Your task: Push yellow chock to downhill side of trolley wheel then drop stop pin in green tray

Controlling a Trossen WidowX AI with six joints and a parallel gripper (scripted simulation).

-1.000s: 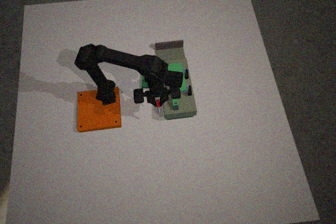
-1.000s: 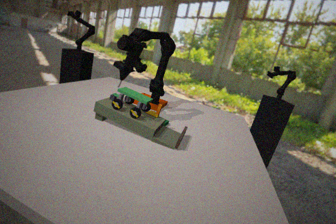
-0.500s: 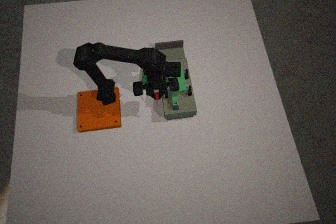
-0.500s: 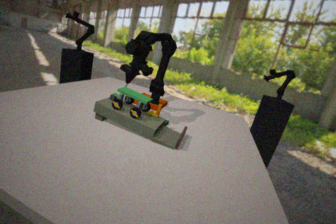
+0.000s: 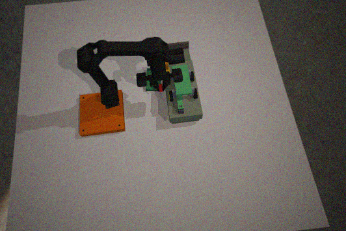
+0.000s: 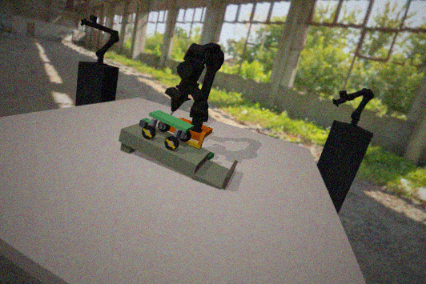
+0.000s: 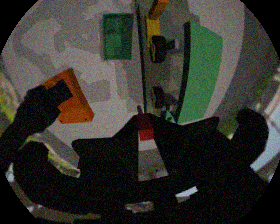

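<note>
Now: the green tray 1 cm behind my gripper tip, 14 cm to the left of it and 17 cm below it. Also, from my gripper tip: red-headed stop pin: right at my gripper tip; then grey-green ramp: 10 cm ahead, 2 cm to the left, 11 cm below; then green trolley: 10 cm ahead, 2 cm to the left, 5 cm below.
</note>
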